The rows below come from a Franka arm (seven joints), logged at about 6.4 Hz.
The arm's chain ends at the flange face. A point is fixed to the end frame.
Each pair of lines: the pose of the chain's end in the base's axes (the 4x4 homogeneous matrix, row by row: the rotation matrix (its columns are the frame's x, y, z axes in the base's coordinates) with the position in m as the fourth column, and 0 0 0 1 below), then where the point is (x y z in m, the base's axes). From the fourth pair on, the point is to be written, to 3 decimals.
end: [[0.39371 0.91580 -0.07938 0.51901], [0.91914 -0.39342 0.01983 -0.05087], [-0.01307 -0.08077 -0.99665 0.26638], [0 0 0 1]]
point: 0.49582 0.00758 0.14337
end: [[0.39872 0.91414 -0.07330 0.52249], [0.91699 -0.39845 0.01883 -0.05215], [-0.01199 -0.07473 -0.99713 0.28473], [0 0 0 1]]
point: 0.50035 0.00625 0.16150
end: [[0.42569 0.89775 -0.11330 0.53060], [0.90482 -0.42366 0.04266 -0.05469], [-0.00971 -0.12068 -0.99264 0.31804], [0 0 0 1]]
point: 0.50524 0.00700 0.19706
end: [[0.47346 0.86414 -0.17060 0.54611], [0.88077 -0.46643 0.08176 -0.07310], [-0.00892 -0.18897 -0.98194 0.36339], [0 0 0 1]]
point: 0.517 -0.006 0.246
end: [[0.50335 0.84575 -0.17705 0.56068], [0.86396 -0.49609 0.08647 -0.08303], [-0.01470 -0.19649 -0.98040 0.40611], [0 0 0 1]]
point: 0.533 -0.015 0.289
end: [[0.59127 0.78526 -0.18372 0.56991], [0.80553 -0.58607 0.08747 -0.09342], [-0.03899 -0.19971 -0.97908 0.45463], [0 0 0 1]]
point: 0.547 -0.025 0.337
